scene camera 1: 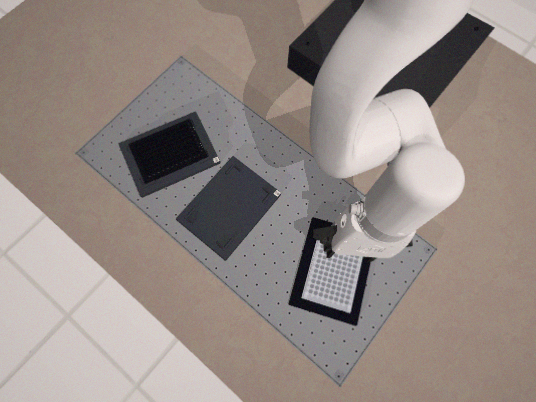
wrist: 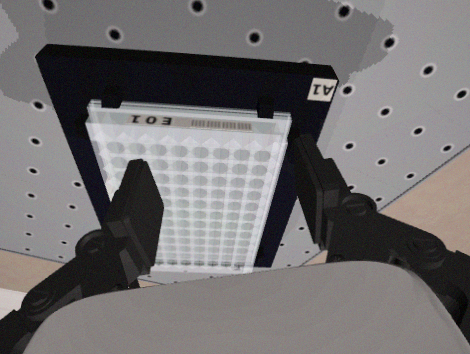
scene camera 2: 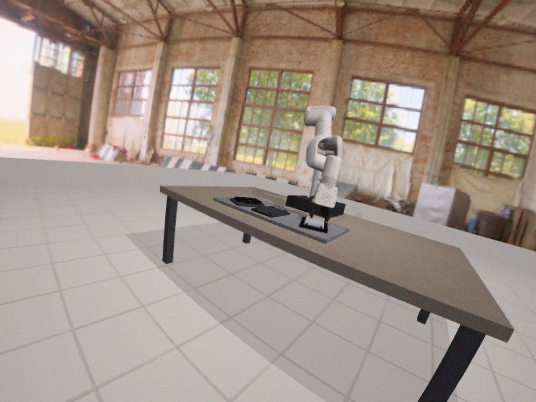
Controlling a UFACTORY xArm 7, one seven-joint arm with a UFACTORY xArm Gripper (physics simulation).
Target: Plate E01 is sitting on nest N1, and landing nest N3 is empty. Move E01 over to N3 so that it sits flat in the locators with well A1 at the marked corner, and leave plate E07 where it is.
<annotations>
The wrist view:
my gripper: 224, 171
black nest: 73, 75, touched by my gripper
</annotations>
